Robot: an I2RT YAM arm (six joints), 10 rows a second.
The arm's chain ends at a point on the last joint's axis. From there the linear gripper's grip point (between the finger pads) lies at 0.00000 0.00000 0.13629 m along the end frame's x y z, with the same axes.
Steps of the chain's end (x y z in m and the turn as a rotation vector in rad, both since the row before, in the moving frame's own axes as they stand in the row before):
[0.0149 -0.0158 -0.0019 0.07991 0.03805 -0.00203]
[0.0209 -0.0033 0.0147 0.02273 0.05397 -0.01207]
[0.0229 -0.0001 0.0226 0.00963 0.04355 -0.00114]
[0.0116 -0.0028 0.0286 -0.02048 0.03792 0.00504]
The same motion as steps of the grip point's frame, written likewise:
[0.0201 -0.0267 -0.0024 0.07991 0.03805 -0.00203]
[0.0282 -0.0064 0.0145 0.02273 0.05397 -0.01207]
[0.0288 -0.0014 0.0225 0.00963 0.04355 -0.00114]
[0.0168 0.0000 0.0285 -0.02048 0.03792 0.00504]

